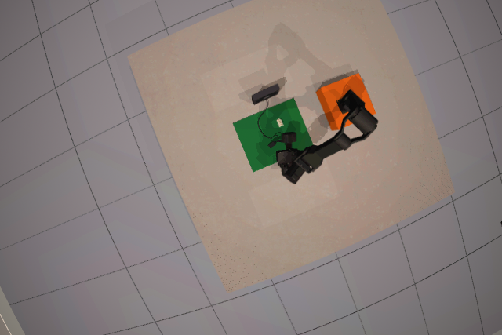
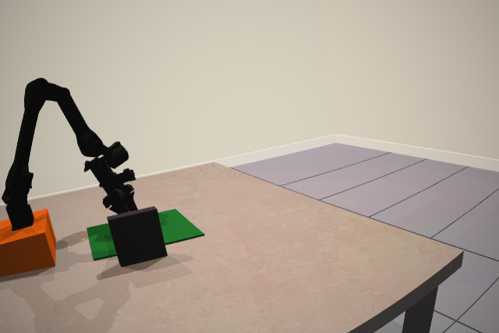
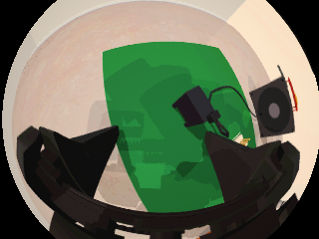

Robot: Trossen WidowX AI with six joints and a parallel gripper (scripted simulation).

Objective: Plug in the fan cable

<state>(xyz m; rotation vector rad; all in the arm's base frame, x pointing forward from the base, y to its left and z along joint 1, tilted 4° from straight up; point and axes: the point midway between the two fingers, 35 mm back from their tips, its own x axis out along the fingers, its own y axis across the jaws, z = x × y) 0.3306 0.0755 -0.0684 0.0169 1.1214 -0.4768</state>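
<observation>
The dark plug is 4 cm to the right of my gripper tip, 1 cm ahead of it and 1 cm above it. From my gripper tip the other things lie so: white four-pin header (11 cm to the right, 6 cm behind, 2 cm below); then black fan (24 cm to the right, 5 cm behind, 4 cm above); then green board (7 cm to the right, 3 cm below, 1 cm behind).
</observation>
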